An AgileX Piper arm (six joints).
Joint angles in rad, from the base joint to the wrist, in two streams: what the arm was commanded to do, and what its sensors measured. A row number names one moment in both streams.
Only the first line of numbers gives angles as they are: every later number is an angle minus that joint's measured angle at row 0.
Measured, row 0: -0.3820, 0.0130, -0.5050, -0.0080, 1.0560, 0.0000
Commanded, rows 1 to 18: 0.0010, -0.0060, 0.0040, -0.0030, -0.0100, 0.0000; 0.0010, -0.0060, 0.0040, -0.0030, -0.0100, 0.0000; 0.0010, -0.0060, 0.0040, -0.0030, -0.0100, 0.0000; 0.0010, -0.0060, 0.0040, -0.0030, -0.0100, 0.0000; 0.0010, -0.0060, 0.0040, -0.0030, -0.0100, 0.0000; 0.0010, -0.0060, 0.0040, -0.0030, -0.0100, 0.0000; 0.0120, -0.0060, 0.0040, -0.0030, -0.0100, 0.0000; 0.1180, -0.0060, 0.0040, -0.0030, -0.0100, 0.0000; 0.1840, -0.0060, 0.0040, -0.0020, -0.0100, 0.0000; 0.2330, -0.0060, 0.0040, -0.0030, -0.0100, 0.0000; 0.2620, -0.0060, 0.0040, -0.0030, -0.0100, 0.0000; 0.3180, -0.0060, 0.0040, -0.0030, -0.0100, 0.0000; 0.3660, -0.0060, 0.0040, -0.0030, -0.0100, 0.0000; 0.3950, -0.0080, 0.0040, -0.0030, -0.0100, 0.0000; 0.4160, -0.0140, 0.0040, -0.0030, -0.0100, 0.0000; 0.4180, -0.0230, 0.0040, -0.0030, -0.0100, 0.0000; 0.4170, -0.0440, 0.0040, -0.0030, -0.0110, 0.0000; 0.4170, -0.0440, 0.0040, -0.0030, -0.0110, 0.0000
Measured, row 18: 0.4150, -0.0180, 0.0000, -0.0010, 0.0000, 0.0000
